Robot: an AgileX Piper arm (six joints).
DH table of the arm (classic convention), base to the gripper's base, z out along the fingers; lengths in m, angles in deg. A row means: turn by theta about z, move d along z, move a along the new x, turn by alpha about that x. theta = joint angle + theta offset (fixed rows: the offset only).
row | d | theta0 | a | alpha
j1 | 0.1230 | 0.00 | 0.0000 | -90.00
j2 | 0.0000 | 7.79 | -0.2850 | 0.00
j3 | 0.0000 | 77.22 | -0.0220 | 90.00
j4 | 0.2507 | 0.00 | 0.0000 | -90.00
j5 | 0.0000 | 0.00 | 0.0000 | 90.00
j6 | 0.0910 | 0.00 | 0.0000 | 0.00
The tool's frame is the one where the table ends.
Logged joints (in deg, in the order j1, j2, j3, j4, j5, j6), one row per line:
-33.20 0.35 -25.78 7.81 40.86 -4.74
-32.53 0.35 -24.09 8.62 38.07 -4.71
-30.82 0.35 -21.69 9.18 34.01 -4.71
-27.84 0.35 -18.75 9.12 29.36 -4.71
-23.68 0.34 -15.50 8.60 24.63 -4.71
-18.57 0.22 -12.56 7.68 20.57 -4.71
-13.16 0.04 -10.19 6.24 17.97 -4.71
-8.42 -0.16 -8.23 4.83 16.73 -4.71
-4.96 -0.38 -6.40 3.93 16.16 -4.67
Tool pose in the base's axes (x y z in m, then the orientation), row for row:
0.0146 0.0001 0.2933 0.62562 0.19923 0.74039 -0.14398
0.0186 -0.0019 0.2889 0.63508 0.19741 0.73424 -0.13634
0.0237 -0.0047 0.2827 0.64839 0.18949 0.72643 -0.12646
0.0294 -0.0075 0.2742 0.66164 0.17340 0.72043 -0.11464
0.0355 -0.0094 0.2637 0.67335 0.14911 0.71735 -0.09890
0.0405 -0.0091 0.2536 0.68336 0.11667 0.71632 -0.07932
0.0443 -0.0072 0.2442 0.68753 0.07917 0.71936 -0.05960
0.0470 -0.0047 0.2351 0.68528 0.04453 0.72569 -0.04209
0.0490 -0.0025 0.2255 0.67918 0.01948 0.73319 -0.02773
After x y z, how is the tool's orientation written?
As a quaternion, w x y z.
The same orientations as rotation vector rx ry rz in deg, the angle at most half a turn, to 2 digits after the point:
26.19 97.32 -18.93
25.85 96.15 -17.85
24.68 94.62 -16.47
22.47 93.34 -14.85
19.23 92.51 -12.75
14.99 92.02 -10.19
10.15 92.26 -7.64
5.72 93.15 -5.40
2.51 94.34 -3.57

